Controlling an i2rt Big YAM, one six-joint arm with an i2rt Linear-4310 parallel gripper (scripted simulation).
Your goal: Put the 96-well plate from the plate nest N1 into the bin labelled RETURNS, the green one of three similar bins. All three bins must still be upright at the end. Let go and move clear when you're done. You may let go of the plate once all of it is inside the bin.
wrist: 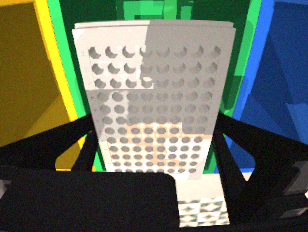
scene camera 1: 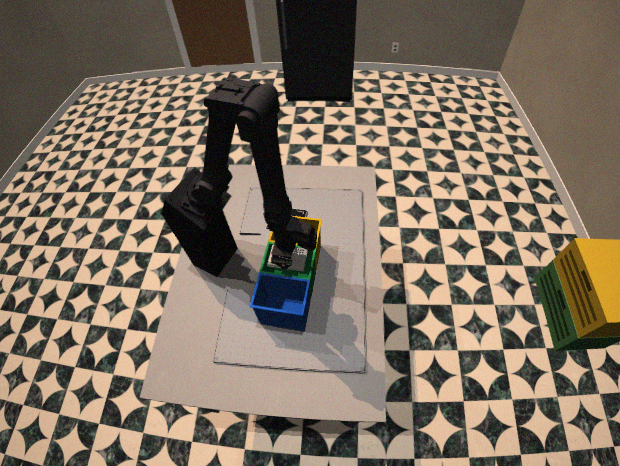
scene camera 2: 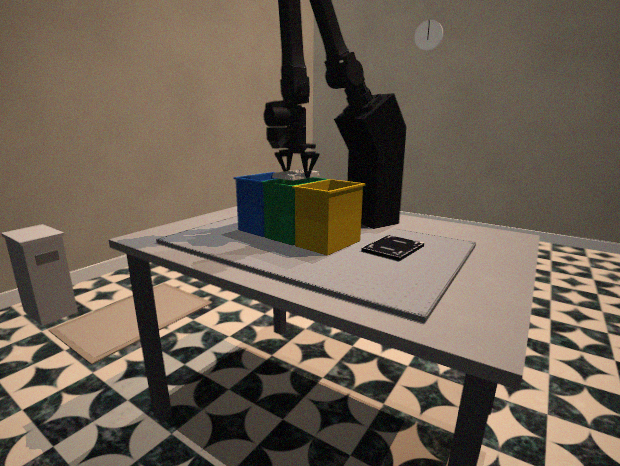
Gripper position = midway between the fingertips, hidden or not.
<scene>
I see my gripper [scene camera 2: 296, 176], a white 96-well plate [wrist: 178, 146], a green bin [scene camera 2: 279, 199], a yellow bin [scene camera 2: 327, 221] and a blue bin [scene camera 1: 283, 294].
The green bin also shows in scene camera 1 [scene camera 1: 308, 273]. The blue bin is seen too in scene camera 2 [scene camera 2: 250, 204]. My gripper also shows in the wrist view [wrist: 154, 118].
</scene>
